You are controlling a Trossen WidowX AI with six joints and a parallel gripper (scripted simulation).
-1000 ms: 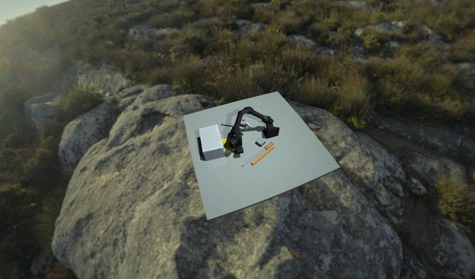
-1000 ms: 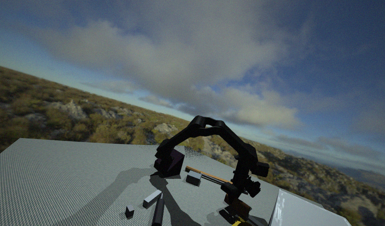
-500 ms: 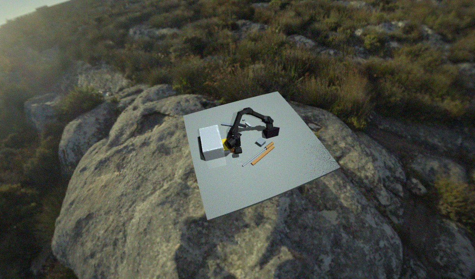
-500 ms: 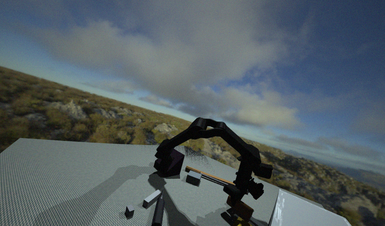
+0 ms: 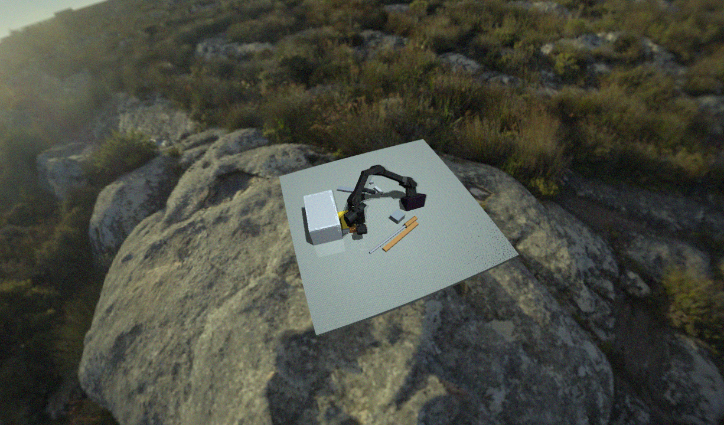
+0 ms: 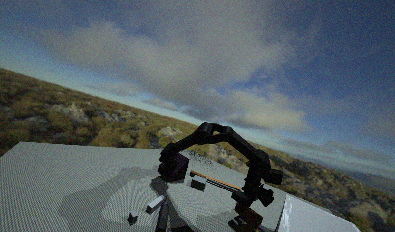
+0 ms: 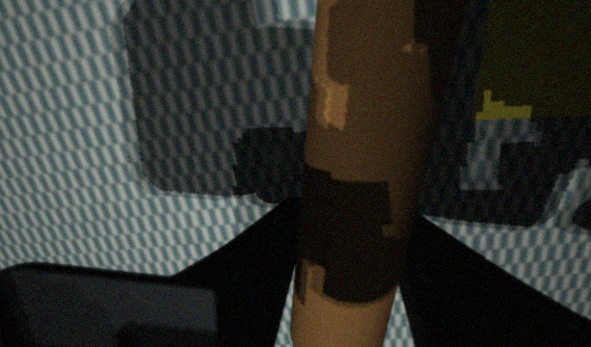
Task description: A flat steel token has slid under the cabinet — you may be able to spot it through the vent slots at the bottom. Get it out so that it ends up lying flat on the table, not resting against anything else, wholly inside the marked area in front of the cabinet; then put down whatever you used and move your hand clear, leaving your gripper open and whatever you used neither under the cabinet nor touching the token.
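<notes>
The grey block is 26 cm behind my gripper tip, 1 cm to the left of it and 1 cm above it. From my gripper tip the other things lie so: grey bar 27 cm to the right, 25 cm behind; small grey cube 36 cm to the right, 24 cm behind; wooden stick 21 cm behind, 16 cm to the left.
</notes>
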